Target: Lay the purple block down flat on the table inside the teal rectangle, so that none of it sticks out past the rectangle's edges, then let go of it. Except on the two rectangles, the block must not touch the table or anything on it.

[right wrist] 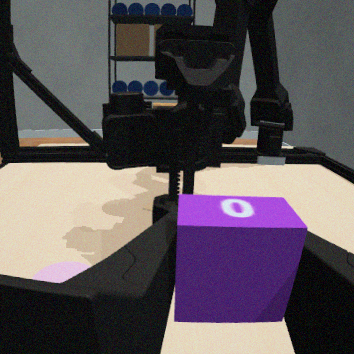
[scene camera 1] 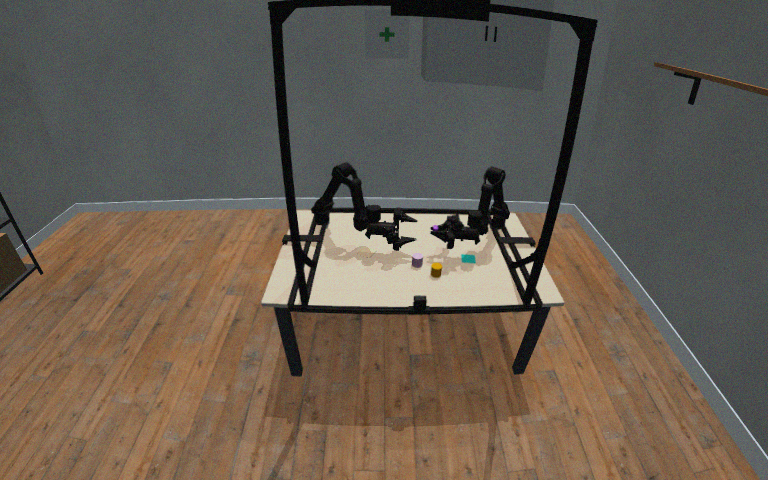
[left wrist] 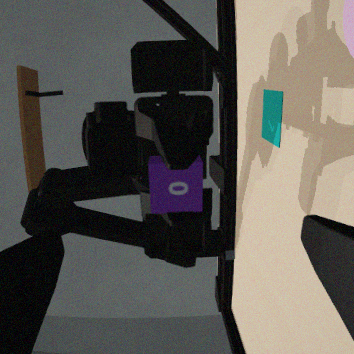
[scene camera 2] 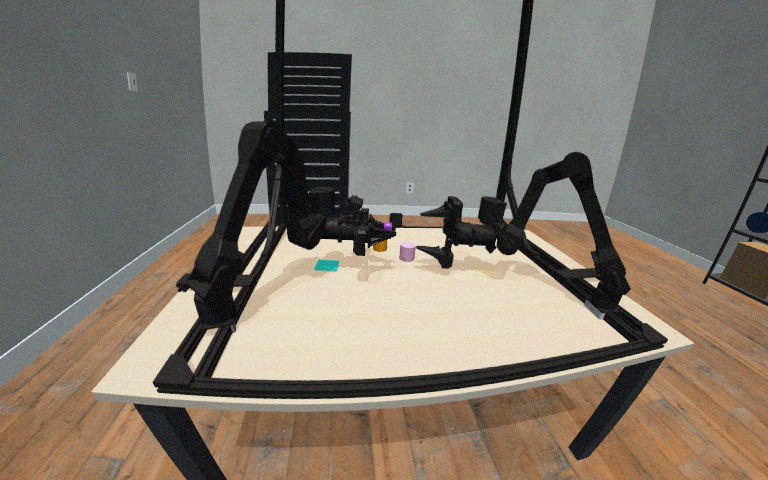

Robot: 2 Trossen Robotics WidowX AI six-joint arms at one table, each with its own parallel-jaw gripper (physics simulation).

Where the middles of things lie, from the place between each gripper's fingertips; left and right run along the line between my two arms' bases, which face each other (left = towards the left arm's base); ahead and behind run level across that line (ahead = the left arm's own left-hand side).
Labels:
I see my right gripper 20 mm to the left of the purple block (right wrist: 236,256). From my right hand the other things lie so: teal rectangle (left wrist: 272,99) (40 mm behind, 180 mm to the right, 120 mm below).
Right now the purple block is 80 mm to the right of my left hand. From my left hand the other things lie so: teal rectangle (40 mm behind, 240 mm to the right, 120 mm below).

